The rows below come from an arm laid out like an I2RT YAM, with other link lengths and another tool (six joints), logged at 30 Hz.
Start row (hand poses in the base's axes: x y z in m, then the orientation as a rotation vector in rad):
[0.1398, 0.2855, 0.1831, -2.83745, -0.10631, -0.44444]
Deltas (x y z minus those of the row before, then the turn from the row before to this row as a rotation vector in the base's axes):
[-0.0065, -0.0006, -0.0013, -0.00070, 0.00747, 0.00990]
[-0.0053, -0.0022, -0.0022, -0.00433, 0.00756, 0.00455]
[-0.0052, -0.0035, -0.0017, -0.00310, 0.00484, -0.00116]
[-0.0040, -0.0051, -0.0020, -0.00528, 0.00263, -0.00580]
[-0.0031, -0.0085, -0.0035, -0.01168, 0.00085, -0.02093]
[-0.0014, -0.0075, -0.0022, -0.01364, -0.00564, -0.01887]
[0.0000, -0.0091, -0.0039, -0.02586, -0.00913, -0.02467]
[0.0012, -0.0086, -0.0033, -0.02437, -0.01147, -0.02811]
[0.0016, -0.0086, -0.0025, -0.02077, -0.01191, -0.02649]
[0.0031, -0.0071, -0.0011, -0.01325, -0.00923, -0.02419]
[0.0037, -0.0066, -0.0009, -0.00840, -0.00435, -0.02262]
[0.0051, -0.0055, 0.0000, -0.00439, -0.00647, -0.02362]
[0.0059, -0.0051, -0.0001, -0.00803, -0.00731, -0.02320]
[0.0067, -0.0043, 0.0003, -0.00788, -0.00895, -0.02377]
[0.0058, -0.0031, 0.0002, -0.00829, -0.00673, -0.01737]
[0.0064, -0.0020, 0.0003, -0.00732, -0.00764, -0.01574]
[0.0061, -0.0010, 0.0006, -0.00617, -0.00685, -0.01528]
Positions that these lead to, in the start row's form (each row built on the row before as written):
[0.1333, 0.2849, 0.1818, -2.83778, -0.11903, -0.43175]
[0.1280, 0.2827, 0.1796, -2.84257, -0.12507, -0.42026]
[0.1228, 0.2792, 0.1779, -2.84666, -0.12325, -0.41376]
[0.1188, 0.2741, 0.1759, -2.85331, -0.11578, -0.41148]
[0.1157, 0.2656, 0.1724, -2.86843, -0.08852, -0.41516]
[0.1143, 0.2581, 0.1702, -2.88373, -0.06558, -0.42793]
[0.1143, 0.2490, 0.1663, -2.91094, -0.03736, -0.44803]
[0.1155, 0.2404, 0.1630, -2.93625, -0.00359, -0.47218]
[0.1171, 0.2318, 0.1605, -2.95719, 0.02912, -0.49648]
[0.1202, 0.2247, 0.1594, -2.97070, 0.06091, -0.51547]
[0.1239, 0.2181, 0.1585, -2.98026, 0.09226, -0.52620]
[0.1290, 0.2126, 0.1585, -2.98504, 0.12605, -0.53938]
[0.1349, 0.2075, 0.1584, -2.99264, 0.15848, -0.55458]
[0.1416, 0.2032, 0.1587, -2.99919, 0.19189, -0.57227]
[0.1474, 0.2001, 0.1589, -3.00606, 0.21586, -0.58619]
[0.1538, 0.1981, 0.1592, -3.01133, 0.23765, -0.60108]
[0.1599, 0.1971, 0.1598, -3.01555, 0.25915, -0.61444]

